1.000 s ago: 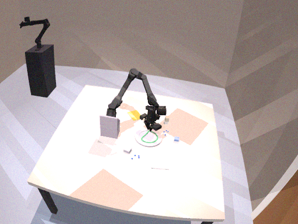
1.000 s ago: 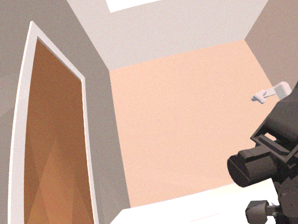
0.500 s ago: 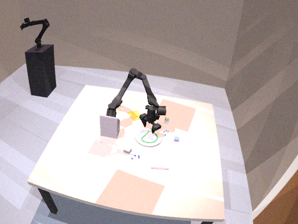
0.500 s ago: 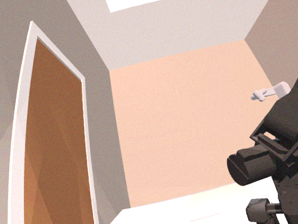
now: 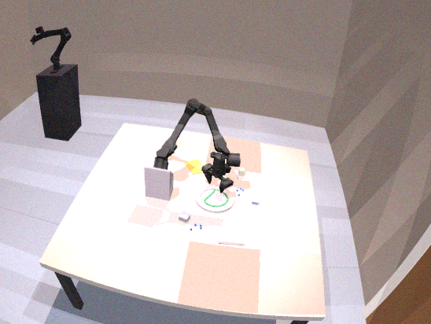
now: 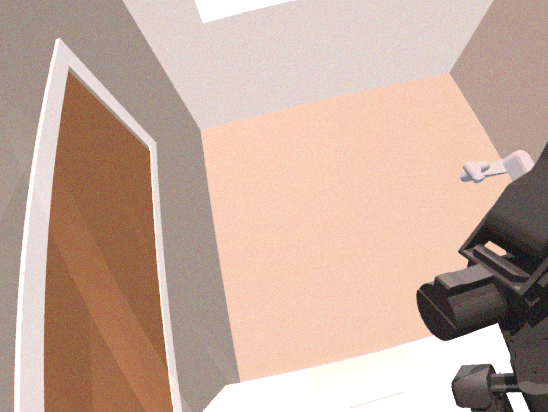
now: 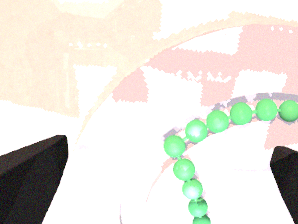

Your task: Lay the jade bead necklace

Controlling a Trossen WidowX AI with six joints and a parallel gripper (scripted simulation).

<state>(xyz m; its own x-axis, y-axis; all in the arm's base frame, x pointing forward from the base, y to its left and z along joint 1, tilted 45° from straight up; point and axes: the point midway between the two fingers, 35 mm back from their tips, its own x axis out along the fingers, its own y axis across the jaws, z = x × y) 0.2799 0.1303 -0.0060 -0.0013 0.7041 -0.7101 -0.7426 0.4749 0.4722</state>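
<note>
My gripper tip is 70 mm to the left of the round white bead board, 10 mm short of it and 10 mm above it. The rest, counted from my gripper tip: yellow sheet: 180 mm to the left, 140 mm behind, 20 mm below; blue block: 220 mm ahead, 40 mm to the right, 10 mm below; cream block: 180 mm to the left, 130 mm ahead.
</note>
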